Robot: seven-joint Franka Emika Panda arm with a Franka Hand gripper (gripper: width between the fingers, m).
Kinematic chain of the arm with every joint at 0, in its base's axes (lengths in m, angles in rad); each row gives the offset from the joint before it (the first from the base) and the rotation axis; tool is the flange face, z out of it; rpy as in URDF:
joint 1: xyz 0 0 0.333 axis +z
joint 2: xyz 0 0 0 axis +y
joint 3: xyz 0 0 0.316 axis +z
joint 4: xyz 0.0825 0 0 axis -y
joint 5: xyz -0.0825 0 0.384 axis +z
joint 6: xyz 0 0 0 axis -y
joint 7: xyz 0.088 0 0 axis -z
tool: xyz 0 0 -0.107 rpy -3.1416 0 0
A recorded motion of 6 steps. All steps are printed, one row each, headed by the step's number.
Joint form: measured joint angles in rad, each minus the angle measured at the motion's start. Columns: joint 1, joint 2, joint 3, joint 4, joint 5, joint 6, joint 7.
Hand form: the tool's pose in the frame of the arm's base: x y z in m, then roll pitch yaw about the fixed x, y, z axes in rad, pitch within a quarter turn. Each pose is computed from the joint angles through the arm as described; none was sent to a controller.
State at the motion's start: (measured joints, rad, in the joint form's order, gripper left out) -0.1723 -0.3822 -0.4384 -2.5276 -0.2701 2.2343 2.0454
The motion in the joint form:
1: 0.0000 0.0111 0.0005 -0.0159 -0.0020 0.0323 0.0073
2: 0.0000 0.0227 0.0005 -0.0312 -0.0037 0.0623 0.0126
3: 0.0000 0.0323 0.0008 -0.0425 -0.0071 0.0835 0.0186
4: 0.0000 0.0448 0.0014 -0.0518 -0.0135 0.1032 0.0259
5: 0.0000 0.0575 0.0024 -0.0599 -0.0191 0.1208 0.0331
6: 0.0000 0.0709 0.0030 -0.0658 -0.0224 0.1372 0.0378
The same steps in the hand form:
1: 0.3463 -0.2487 0.3951 -3.0499 -0.0264 -2.4752
2: 0.3470 -0.2468 0.3867 -3.0457 -0.0258 -2.4752
3: 0.3473 -0.2453 0.3800 -3.0434 -0.0277 -2.4758
4: 0.3480 -0.2440 0.3730 -3.0417 -0.0335 -2.4757
5: 0.3486 -0.2426 0.3664 -3.0411 -0.0395 -2.4758
6: 0.3495 -0.2418 0.3602 -3.0410 -0.0442 -2.4755

